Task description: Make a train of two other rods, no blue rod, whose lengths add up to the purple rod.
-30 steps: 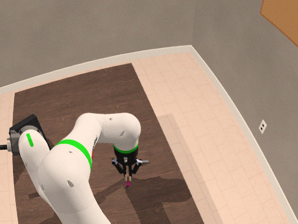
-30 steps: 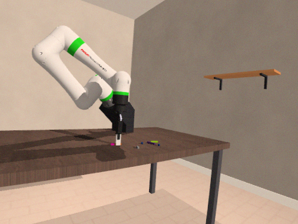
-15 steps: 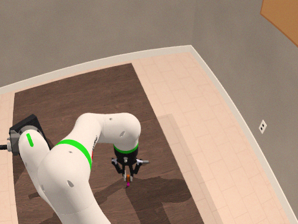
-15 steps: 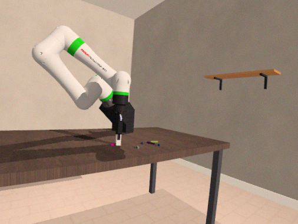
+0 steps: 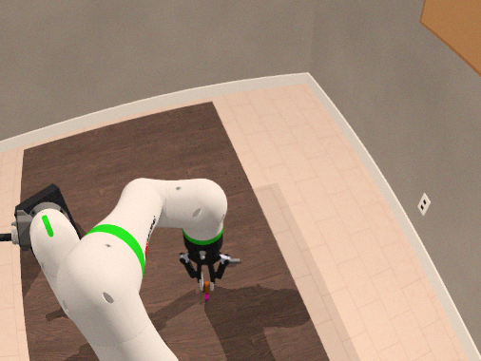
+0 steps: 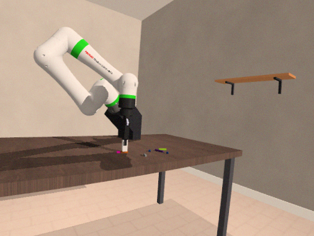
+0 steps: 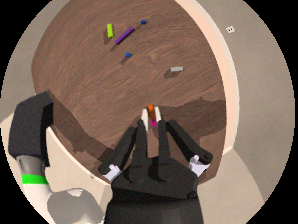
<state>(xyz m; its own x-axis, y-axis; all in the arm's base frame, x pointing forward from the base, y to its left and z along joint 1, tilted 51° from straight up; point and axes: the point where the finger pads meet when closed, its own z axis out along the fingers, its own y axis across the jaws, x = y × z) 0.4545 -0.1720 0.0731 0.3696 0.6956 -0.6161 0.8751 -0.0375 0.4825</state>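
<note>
Right now my hand is 4 cm above the orange rod. Round my hand: magenta rod 4 cm below, 3 cm to the right, 1 cm behind; purple rod 21 cm to the left, 6 cm ahead, 4 cm below; grey rod 11 cm ahead, 6 cm to the left, 4 cm below.
</note>
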